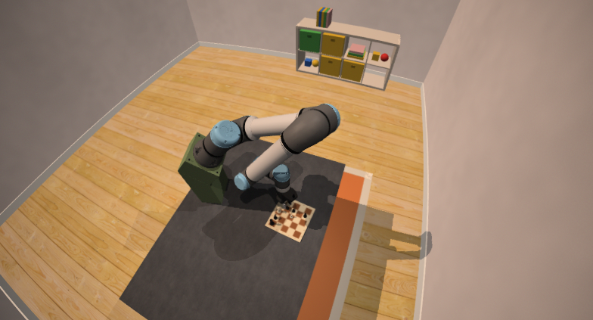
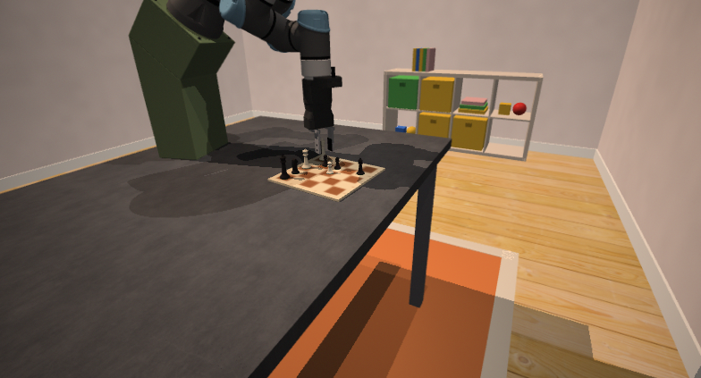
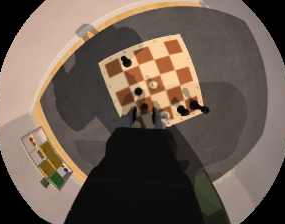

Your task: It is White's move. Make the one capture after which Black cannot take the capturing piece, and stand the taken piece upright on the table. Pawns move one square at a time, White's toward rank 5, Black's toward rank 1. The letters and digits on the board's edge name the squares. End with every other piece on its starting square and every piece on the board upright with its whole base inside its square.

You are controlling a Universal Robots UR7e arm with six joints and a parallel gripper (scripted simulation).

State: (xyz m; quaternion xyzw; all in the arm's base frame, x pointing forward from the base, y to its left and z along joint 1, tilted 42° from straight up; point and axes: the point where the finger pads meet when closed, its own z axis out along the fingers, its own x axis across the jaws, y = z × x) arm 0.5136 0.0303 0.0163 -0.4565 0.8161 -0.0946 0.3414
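My hand is 4 cm short of the small white pawn, 4 cm to the left of it and 4 cm above it. Also, from my hand: small chessboard 4 cm ahead, 4 cm to the right, 6 cm below.
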